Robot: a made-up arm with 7 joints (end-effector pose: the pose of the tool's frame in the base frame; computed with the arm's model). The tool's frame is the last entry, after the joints. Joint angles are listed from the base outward.
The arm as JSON. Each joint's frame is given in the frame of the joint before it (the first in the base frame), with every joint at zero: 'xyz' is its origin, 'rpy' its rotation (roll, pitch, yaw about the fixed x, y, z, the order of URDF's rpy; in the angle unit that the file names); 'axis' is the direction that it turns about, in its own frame. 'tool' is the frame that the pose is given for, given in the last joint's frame.
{
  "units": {
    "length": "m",
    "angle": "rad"
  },
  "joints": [
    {
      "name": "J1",
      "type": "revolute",
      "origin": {
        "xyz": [
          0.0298,
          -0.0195,
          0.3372
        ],
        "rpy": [
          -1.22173,
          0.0,
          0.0
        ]
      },
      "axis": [
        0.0,
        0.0,
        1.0
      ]
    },
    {
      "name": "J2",
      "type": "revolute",
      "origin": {
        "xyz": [
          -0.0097,
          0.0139,
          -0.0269
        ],
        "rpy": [
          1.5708,
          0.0,
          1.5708
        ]
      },
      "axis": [
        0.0,
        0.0,
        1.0
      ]
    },
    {
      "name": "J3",
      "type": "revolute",
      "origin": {
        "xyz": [
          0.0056,
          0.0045,
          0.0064
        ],
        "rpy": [
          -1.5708,
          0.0,
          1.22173
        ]
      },
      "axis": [
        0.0,
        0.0,
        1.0
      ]
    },
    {
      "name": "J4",
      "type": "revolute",
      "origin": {
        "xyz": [
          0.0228,
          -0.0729,
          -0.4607
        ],
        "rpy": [
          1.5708,
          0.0,
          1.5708
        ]
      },
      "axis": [
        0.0,
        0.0,
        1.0
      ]
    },
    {
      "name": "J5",
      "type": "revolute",
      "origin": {
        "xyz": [
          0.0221,
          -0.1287,
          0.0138
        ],
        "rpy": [
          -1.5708,
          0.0,
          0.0
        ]
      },
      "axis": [
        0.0,
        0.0,
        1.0
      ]
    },
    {
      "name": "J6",
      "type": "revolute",
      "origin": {
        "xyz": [
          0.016,
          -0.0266,
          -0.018
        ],
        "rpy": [
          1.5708,
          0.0,
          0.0
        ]
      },
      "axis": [
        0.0,
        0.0,
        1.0
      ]
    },
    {
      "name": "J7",
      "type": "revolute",
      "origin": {
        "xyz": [
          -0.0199,
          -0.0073,
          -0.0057
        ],
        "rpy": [
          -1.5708,
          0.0,
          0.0
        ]
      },
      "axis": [
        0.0,
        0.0,
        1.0
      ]
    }
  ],
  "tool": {
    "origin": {
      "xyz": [
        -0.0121,
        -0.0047,
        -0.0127
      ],
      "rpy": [
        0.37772,
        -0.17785,
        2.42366
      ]
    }
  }
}
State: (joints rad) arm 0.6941 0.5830 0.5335 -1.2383 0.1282 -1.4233 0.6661
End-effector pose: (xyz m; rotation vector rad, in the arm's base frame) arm -0.1887 0.3682 0.0003 1.1016 -2.2963 -0.2923
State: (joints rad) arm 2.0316 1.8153 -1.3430 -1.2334 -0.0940 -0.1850 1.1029
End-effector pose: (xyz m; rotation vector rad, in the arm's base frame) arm -0.2569 0.4247 0.5141 -0.5828 1.3464 -0.7701
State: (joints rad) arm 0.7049 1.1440 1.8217 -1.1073 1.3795 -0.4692 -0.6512
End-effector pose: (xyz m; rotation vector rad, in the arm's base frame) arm -0.2370 0.4977 0.3728 -2.6834 1.1786 -0.7598
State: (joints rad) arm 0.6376 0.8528 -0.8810 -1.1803 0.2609 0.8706 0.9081
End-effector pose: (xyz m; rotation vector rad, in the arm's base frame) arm -0.1635 0.3117 -0.1530 0.5950 0.4336 -0.5922
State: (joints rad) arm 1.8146 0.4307 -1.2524 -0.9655 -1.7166 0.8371 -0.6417
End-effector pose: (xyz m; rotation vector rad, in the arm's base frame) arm -0.5781 -0.1942 0.3169 1.1071 0.6586 2.6486
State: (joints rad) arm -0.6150 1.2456 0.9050 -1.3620 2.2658 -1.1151 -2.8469
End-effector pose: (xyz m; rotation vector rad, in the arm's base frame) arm 0.2242 0.4913 0.4144 2.2587 -0.3780 0.7762
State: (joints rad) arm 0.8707 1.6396 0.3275 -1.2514 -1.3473 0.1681 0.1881
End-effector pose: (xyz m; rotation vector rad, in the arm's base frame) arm 0.1306 0.5120 0.3261 -1.3042 -0.6136 2.6757
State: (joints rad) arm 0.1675 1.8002 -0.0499 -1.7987 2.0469 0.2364 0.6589
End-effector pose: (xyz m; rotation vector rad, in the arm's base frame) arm 0.2683 0.4340 0.4043 0.0589 -1.2001 0.2774
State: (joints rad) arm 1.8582 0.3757 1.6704 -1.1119 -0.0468 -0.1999 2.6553
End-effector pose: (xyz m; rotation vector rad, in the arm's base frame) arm -0.4924 0.0826 0.6308 2.0564 -1.5425 1.3900
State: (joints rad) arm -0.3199 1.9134 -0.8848 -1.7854 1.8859 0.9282 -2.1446
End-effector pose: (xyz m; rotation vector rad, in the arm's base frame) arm 0.2454 0.4223 0.3579 -0.1254 -0.6278 -2.7793
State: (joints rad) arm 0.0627 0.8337 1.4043 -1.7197 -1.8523 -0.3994 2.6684
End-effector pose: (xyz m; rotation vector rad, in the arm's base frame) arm 0.0153 0.4486 0.1982 1.6707 -1.9812 0.4059
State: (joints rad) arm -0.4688 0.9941 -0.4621 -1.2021 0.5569 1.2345 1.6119
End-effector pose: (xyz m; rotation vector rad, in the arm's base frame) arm 0.4392 0.3777 0.0979 0.8029 -0.4768 0.7523
